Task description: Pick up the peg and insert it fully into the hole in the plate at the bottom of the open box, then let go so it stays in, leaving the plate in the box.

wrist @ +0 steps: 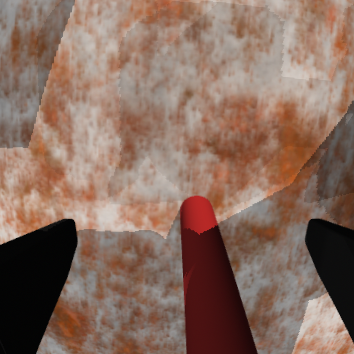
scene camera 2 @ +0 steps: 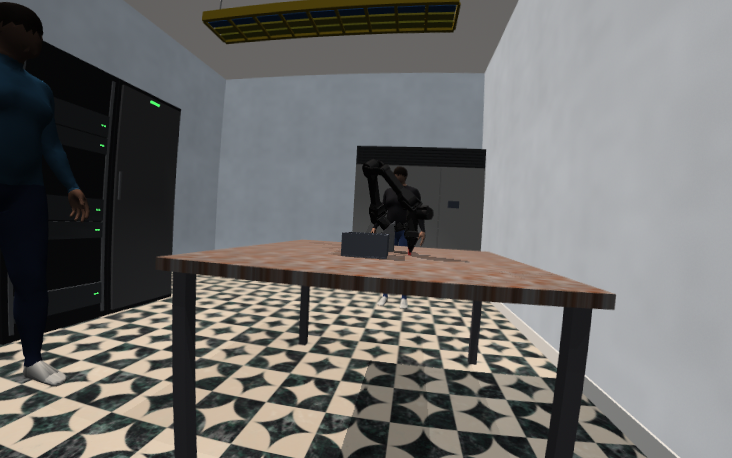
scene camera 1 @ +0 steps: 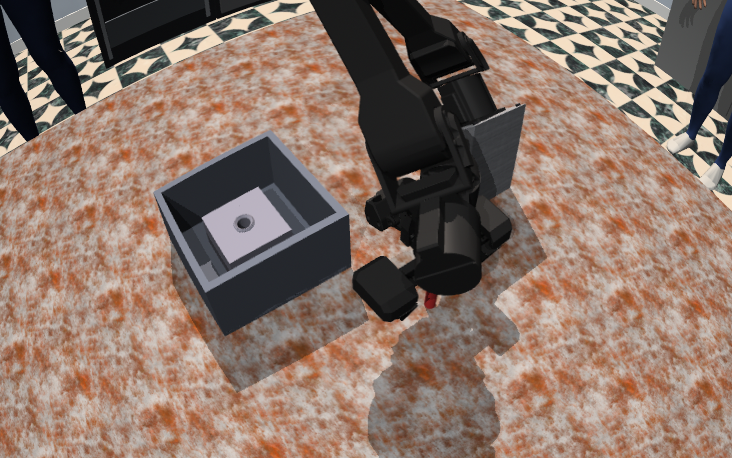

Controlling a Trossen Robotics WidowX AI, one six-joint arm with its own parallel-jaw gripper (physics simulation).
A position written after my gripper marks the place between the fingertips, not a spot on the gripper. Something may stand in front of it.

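Note:
My gripper [scene camera 1: 430,297] is there for me to see, and my gripper is also visible in the wrist view [wrist: 194,231]. I see a dark grey box [scene camera 1: 319,249] as well, and the box appears again in scene camera 2 [scene camera 2: 354,244], while the box is out of frame in the wrist view.

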